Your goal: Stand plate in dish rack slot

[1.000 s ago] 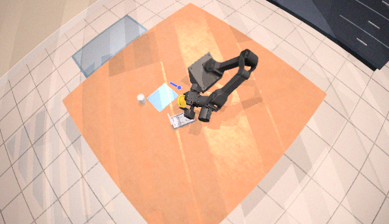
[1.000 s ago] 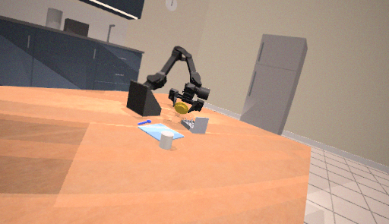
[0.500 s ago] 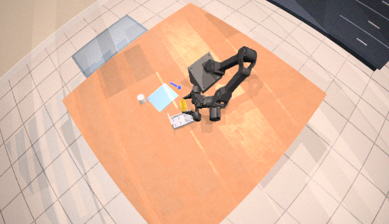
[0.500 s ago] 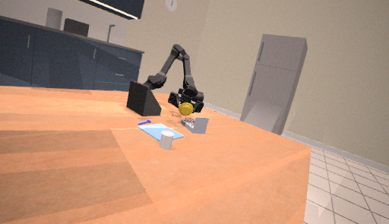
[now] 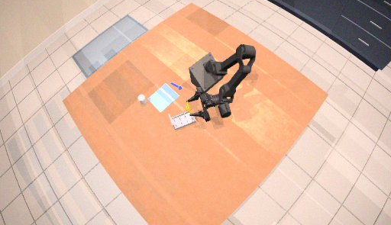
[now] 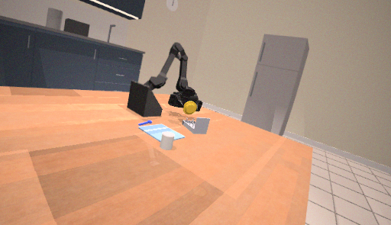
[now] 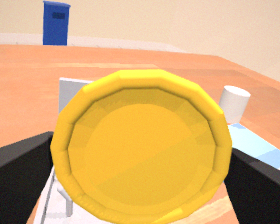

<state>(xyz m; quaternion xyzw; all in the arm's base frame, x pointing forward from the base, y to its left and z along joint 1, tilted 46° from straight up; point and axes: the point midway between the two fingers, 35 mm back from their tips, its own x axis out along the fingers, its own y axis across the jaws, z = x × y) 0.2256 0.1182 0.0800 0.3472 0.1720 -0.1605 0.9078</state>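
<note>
Right now my gripper tip is 50 mm short of the grey dish rack and 70 mm above it. The rest, counted from my gripper tip: light blue mat 50 mm ahead, 190 mm to the right, 90 mm below; yellow plate 10 mm behind; blue utensil 60 mm behind, 200 mm to the right, 90 mm below.
</note>
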